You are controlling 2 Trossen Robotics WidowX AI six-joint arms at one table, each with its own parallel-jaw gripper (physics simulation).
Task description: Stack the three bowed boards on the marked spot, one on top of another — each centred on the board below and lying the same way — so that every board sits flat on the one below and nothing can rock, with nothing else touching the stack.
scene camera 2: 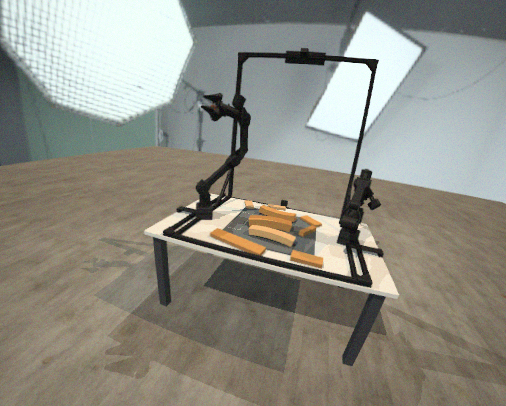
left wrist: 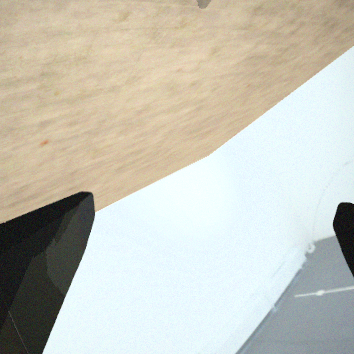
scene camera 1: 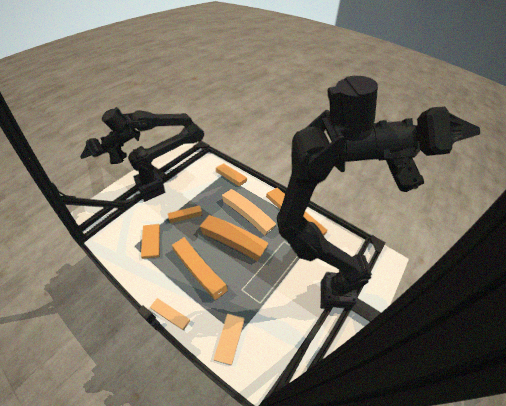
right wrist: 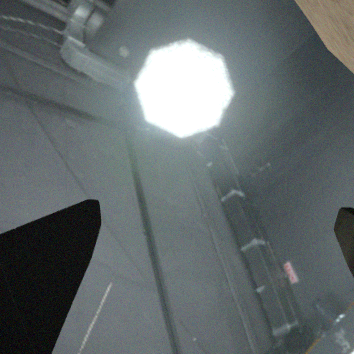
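Seen in the pictures: left gripper, fingertip midpoint: (scene camera 2: pixel 372 197) (left wrist: pixel 218 209) (scene camera 1: pixel 87 156); right gripper, fingertip midpoint: (scene camera 2: pixel 202 101) (scene camera 1: pixel 463 134) (right wrist: pixel 221 216); left arm's base, origin of the base link: (scene camera 2: pixel 350 230) (scene camera 1: pixel 147 178); right arm's base, origin of the base link: (scene camera 2: pixel 204 205) (scene camera 1: pixel 341 286).
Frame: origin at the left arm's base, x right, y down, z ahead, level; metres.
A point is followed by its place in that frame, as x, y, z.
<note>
Three bowed orange boards lie apart on the grey mat (scene camera 1: pixel 235 302) @(-0.032, 0.068, 0.626): a lighter one (scene camera 1: pixel 248 211) @(-0.263, 0.021, 0.367) (scene camera 2: pixel 272 235) @(-0.298, 0.033, 0.331), a darker middle one (scene camera 1: pixel 234 237) @(-0.150, 0.013, 0.443) (scene camera 2: pixel 270 223) @(-0.185, 0.030, 0.407) and another (scene camera 1: pixel 200 268) @(0.007, 0.029, 0.477) (scene camera 2: pixel 277 214) @(-0.017, 0.037, 0.449). The marked spot, a thin pale outline (scene camera 1: pixel 251 296) @(-0.087, 0.068, 0.637), has no board on it; the right arm covers its far end in scene camera 1. My left gripper (scene camera 1: pixel 82 156) @(0.191, -0.167, -0.057) (left wrist: pixel 218 209) @(0.191, -0.167, -0.057) is open and empty, raised beyond the table's left side, far from the boards. My right gripper (scene camera 1: pixel 478 131) @(-0.328, -0.594, 0.837) (scene camera 2: pixel 204 101) @(-0.328, -0.594, 0.837) (right wrist: pixel 221 216) @(-0.328, -0.594, 0.837) is open and empty, high up and pointing away from the table.
Short flat blocks (scene camera 1: pixel 231 174) @(-0.336, 0.048, 0.133) (scene camera 1: pixel 185 214) @(-0.061, 0.042, 0.233) (scene camera 1: pixel 150 241) @(0.105, 0.052, 0.269) (scene camera 1: pixel 170 314) @(0.163, 0.056, 0.555) (scene camera 1: pixel 229 340) @(0.053, 0.054, 0.722) lie around the boards. A long plank (scene camera 1: pixel 316 224) @(-0.461, 0.049, 0.547) (scene camera 2: pixel 237 241) @(-0.447, 0.049, 0.440) lies near the frame, partly behind the right arm in scene camera 1. A black frame (scene camera 2: pixel 307 271) @(-0.422, 0.065, 0.085) edges the table and rises above it.
</note>
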